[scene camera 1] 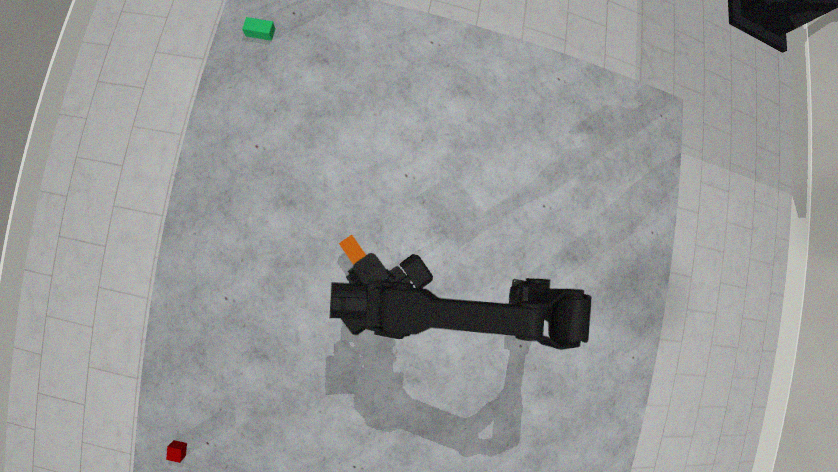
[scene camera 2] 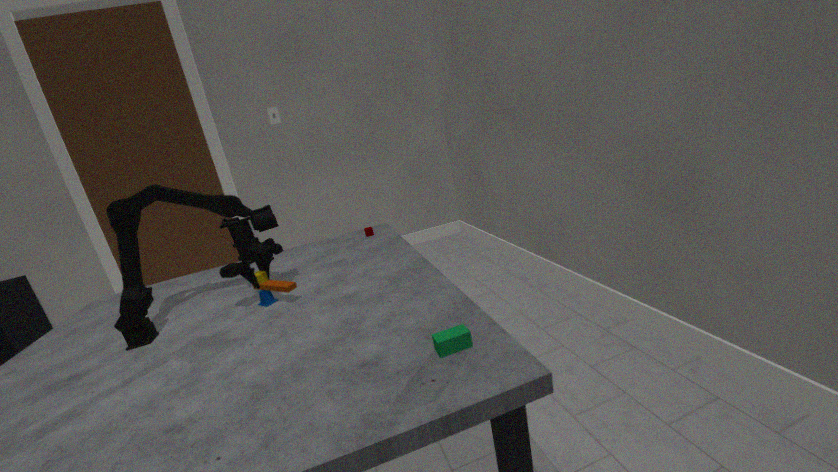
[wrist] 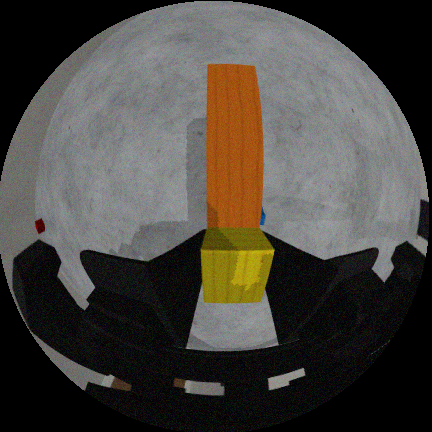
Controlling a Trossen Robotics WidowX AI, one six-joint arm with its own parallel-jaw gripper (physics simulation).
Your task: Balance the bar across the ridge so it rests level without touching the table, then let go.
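Seen in the pictures: gripper, fingertip midpoint: (scene camera 2: pixel 263 285) (wrist: pixel 231 235); arm's base, origin of the base link: (scene camera 1: pixel 522 294) (scene camera 2: pixel 143 341).
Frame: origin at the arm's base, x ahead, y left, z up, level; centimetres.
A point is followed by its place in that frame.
The orange bar (scene camera 1: pixel 351 248) @[x 41.7, y -3.5, z 6.1 cm] (scene camera 2: pixel 278 286) @[x 39.6, y -3.6, z 6.1 cm] (wrist: pixel 234 145) @[x 38.5, y -0.5, z 6.3 cm] has a yellow block (scene camera 2: pixel 260 276) @[x 34.6, y 2.5, z 8.6 cm] (wrist: pixel 236 275) @[x 34.0, y 3.8, z 9.2 cm] at one end. My gripper (scene camera 2: pixel 262 280) @[x 34.3, y 3.7, z 5.2 cm] (wrist: pixel 231 235) @[x 34.3, y 3.7, z 5.2 cm] is shut on the yellow-block end, one finger on each side. The bar looks about level and is off the table, with its long orange part reaching out past the fingers. The blue ridge (scene camera 2: pixel 267 297) (wrist: pixel 263 216) @[x 33.5, y 1.1, z 4.5 cm] stands on the table below the bar, near the yellow end. The bar covers its top, so I cannot tell whether they touch. The ridge does not show in scene camera 1.
A green block (scene camera 1: pixel 258 28) @[x 73.5, y -49.2, z 3.3 cm] (scene camera 2: pixel 452 341) @[x 73.5, y -51.6, z 2.6 cm] lies near a far corner of the table (scene camera 1: pixel 469 146) @[x 19.3, y -32.2, z 0.0 cm] (scene camera 2: pixel 328 375) @[x 50.2, y -45.1, z 0.0 cm]. A small red cube (scene camera 1: pixel 176 451) @[x 73.4, y 49.0, z 3.3 cm] (scene camera 2: pixel 368 231) @[x 73.6, y 48.4, z 2.2 cm] (wrist: pixel 40 226) @[x 72.4, y 48.6, z 1.8 cm] sits near another edge. The arm's shadow falls on the table beside it.
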